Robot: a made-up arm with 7 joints.
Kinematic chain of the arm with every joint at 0, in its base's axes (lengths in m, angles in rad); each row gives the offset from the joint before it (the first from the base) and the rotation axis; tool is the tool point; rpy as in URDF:
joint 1: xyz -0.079 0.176 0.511 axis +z
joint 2: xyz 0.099 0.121 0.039 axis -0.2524 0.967 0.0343
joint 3: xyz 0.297 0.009 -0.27 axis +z
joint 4: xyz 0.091 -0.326 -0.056 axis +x
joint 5: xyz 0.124 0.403 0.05 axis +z
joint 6: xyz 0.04 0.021 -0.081 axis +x
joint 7: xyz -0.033 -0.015 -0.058 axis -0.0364 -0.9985 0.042
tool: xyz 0.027 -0.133 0.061 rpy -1.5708 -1.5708 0
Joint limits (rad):
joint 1: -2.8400..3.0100
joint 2: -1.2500..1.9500
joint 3: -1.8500..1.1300
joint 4: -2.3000..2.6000
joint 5: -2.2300..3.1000
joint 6: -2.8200..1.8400
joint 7: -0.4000..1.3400
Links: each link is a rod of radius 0.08 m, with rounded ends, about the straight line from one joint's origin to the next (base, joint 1, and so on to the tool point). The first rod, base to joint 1, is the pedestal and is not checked.
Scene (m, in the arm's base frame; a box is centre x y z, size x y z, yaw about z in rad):
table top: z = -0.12
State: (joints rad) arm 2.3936 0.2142 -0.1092 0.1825 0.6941 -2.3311 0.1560
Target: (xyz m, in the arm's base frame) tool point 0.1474 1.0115 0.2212
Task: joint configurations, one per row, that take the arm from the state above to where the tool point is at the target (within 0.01 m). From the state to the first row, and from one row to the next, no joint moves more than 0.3 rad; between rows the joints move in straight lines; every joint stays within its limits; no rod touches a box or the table.
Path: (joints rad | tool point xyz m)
1: 2.1254 0.0933 -0.1806 0.0315 0.6000 -2.3764 0.1273 | -0.6254 0.5044 0.2596
2: 1.8571 -0.0276 -0.2519 -0.1195 0.5060 -2.4217 0.0986 | -0.5387 0.6936 0.2368
3: 1.5889 -0.1485 -0.3233 -0.2705 0.4119 -2.4670 0.0698 | -0.3748 0.8656 0.2219
4: 1.3206 -0.2694 -0.3946 -0.4214 0.3179 -2.5122 0.0411 | -0.1381 0.9829 0.2167
5: 1.0524 -0.3903 -0.4660 -0.5724 0.2238 -2.5575 0.0124 | 0.1474 1.0115 0.2212

